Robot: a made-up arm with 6 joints. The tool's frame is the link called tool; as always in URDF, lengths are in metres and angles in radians. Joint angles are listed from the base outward. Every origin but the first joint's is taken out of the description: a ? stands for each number. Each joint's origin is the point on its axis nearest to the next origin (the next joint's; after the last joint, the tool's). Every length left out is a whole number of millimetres.
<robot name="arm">
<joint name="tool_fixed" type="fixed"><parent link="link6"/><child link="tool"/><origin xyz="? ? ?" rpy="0 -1.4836 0"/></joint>
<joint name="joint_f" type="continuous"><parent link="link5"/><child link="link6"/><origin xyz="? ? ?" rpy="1.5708 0 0"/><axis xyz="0 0 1"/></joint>
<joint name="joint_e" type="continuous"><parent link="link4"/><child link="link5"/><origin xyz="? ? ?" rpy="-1.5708 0 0"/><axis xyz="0 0 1"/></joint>
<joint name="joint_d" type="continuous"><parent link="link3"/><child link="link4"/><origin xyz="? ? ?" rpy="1.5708 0 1.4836"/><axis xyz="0 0 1"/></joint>
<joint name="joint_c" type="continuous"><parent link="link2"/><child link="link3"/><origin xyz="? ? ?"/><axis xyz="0 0 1"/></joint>
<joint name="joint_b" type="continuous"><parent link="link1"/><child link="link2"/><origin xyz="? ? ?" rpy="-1.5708 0 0"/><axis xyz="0 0 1"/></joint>
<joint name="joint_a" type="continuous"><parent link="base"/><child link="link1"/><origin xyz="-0.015 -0.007 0.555"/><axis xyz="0 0 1"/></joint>
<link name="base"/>
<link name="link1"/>
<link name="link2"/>
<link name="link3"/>
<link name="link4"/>
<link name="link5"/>
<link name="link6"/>
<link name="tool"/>
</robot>
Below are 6 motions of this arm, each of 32 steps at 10 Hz.
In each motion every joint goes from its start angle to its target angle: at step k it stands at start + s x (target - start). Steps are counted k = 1, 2, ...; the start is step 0. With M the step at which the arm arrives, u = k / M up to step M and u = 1 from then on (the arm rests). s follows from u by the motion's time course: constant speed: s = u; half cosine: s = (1 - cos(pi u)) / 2; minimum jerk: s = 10 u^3 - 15 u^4 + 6 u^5.
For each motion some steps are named. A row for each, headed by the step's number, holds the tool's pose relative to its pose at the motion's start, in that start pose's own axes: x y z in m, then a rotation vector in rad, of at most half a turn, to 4 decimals.
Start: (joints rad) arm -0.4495 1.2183 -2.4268 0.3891 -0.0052 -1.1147
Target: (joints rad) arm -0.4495 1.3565 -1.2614 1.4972 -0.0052 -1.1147
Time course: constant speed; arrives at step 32
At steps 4, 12, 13, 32:
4: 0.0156 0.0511 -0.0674 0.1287 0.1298 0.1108
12: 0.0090 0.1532 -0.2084 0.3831 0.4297 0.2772
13: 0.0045 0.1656 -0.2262 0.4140 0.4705 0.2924
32: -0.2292 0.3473 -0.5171 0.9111 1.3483 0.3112

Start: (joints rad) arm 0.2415 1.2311 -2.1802 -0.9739 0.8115 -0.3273
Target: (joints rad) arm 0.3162 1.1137 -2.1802 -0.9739 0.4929 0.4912
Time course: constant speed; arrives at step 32
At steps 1, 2, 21, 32:
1: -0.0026 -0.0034 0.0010 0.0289 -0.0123 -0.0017
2: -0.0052 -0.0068 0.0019 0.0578 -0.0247 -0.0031
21: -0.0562 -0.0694 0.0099 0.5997 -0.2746 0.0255
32: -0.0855 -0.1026 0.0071 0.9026 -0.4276 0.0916

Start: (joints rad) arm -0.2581 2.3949 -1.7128 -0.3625 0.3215 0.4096
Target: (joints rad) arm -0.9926 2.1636 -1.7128 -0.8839 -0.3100 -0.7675
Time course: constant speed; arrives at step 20
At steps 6, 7, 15, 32:
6: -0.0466 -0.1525 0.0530 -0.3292 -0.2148 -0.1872
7: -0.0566 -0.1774 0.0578 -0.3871 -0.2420 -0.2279
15: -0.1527 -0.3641 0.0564 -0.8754 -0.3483 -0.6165
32: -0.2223 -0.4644 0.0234 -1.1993 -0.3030 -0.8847

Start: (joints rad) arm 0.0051 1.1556 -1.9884 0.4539 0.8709 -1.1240
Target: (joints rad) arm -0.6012 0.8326 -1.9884 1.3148 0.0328 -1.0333
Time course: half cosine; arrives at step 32
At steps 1, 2, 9, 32:
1: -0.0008 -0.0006 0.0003 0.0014 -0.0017 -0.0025
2: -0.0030 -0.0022 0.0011 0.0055 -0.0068 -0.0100
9: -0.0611 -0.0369 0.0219 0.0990 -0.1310 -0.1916
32: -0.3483 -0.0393 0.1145 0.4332 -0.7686 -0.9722

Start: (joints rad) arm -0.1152 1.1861 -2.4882 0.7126 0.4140 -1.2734
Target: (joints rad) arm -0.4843 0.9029 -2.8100 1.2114 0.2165 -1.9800
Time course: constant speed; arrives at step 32
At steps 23, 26, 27, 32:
23: -0.1969 -0.0301 0.2519 -0.4936 -0.3735 -0.4374
26: -0.2251 -0.0189 0.2823 -0.5564 -0.4193 -0.4920
27: -0.2345 -0.0145 0.2921 -0.5772 -0.4344 -0.5100
32: -0.2815 0.0129 0.3390 -0.6786 -0.5097 -0.5985

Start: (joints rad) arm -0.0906 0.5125 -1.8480 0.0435 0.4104 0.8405
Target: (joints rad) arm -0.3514 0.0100 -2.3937 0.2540 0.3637 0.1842
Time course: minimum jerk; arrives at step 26
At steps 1, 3, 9, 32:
1: -0.0002 0.0003 0.0001 -0.0004 -0.0004 0.0004
3: -0.0054 0.0061 0.0034 -0.0099 -0.0095 0.0095
9: -0.1089 0.1074 0.0457 -0.1814 -0.1748 0.1648
32: -0.5998 0.3627 -0.0471 -0.8041 -0.8406 0.6538

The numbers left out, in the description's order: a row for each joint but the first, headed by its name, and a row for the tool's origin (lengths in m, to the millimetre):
tool: -0.03 -0.014 0
joint_f: -0.022 -0.142 0
joint_e: 0.019 0.038 0
joint_d: 0.369 -0.064 0
joint_c: -0.373 -0.069 0
joint_b: 0.011 -0.013 0

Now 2 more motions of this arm.
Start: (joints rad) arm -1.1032 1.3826 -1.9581 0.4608 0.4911 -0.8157
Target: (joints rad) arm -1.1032 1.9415 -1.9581 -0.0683 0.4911 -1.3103
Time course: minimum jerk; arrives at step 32
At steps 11, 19, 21, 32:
11: 0.0799 0.0187 -0.0729 -0.1946 0.1512 0.0078
19: 0.2045 0.0700 -0.2435 -0.5983 0.4212 0.1078
21: 0.2260 0.0841 -0.2867 -0.6935 0.4757 0.1463
32: 0.2628 0.1172 -0.3849 -0.9039 0.5822 0.2500

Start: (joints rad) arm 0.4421 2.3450 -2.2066 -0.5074 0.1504 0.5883
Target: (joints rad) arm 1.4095 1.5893 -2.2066 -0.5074 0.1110 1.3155
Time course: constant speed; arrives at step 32
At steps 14, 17, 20, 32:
14: -0.2546 0.2930 0.1712 0.2829 -0.2262 0.5319
17: -0.3264 0.3320 0.1985 0.3565 -0.2500 0.6575
20: -0.4011 0.3607 0.2230 0.4338 -0.2644 0.7859
32: -0.6952 0.3684 0.2985 0.7730 -0.2224 1.3144

